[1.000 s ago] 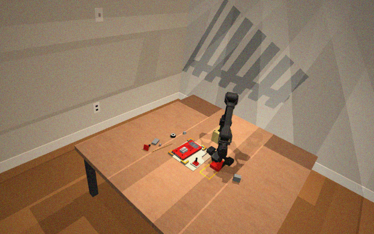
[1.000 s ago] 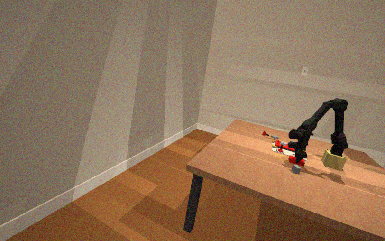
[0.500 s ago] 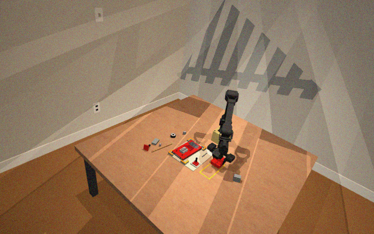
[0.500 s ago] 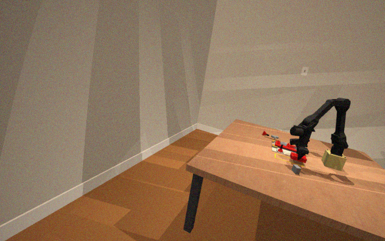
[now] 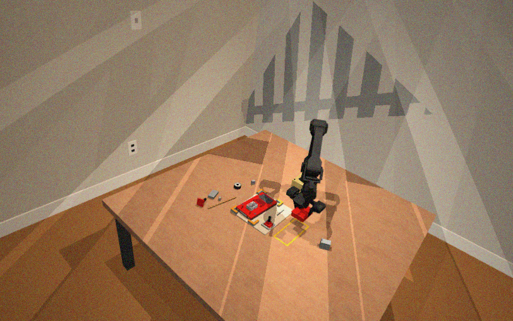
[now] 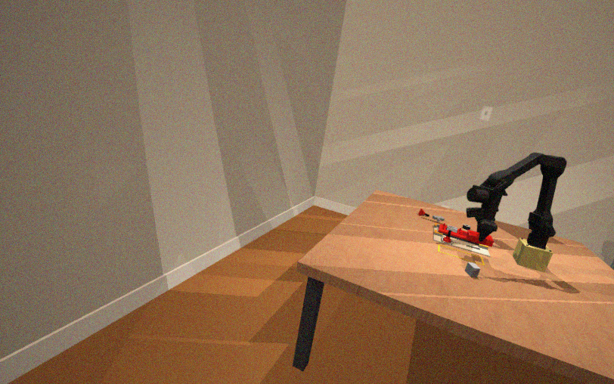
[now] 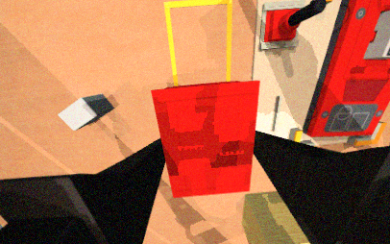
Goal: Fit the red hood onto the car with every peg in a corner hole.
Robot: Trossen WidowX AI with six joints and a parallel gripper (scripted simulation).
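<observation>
Right now the grey engine block is 120 mm ahead of my gripper tip, 220 mm to the right of it and 70 mm below it. Round my gripper tip: red hood: 10 mm above; then grey cube: 10 mm behind, 160 mm to the left, 80 mm below; then jig: 80 mm ahead, 200 mm to the right, 90 mm below.
</observation>
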